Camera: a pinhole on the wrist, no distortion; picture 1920 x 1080 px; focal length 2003.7 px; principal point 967.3 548.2 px. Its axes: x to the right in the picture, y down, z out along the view. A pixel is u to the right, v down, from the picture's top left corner.
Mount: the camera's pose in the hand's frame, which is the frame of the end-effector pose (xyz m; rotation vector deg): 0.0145 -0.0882 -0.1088 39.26 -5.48 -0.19
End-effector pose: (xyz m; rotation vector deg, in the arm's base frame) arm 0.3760 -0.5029 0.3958 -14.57 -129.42 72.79
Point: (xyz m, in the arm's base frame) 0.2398 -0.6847 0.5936
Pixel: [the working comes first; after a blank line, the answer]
In the camera's frame: 0.1219 0.0183 0.2736

1860 682
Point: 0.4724 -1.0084 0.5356
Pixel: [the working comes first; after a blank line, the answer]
In the camera's frame: -0.2076 0.0015 0.5048

143 554
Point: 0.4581 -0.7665 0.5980
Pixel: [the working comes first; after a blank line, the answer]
In the camera's frame: -0.0953 -0.0648 0.2913

312 103
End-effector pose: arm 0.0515 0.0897 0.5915 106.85 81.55 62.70
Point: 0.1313 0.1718 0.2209
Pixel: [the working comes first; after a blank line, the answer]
In the camera's frame: 0.0102 0.0864 0.4134

1017 967
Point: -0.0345 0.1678 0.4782
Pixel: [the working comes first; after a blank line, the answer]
In the camera's frame: 0.0304 0.0074 0.1184

1482 673
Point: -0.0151 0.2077 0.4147
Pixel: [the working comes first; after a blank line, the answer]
In the camera's frame: 0.0594 -0.0017 0.1896

1595 530
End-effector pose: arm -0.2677 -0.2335 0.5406 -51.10 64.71 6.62
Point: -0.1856 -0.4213 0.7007
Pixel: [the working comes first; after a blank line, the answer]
In the camera's frame: -0.0319 -0.0867 0.1590

outside the picture
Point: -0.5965 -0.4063 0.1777
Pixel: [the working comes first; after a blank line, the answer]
In the camera's frame: 0.1524 0.0722 -0.4602

behind the camera
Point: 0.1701 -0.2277 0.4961
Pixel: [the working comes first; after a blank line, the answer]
In the camera's frame: 0.2612 0.1845 0.3744

outside the picture
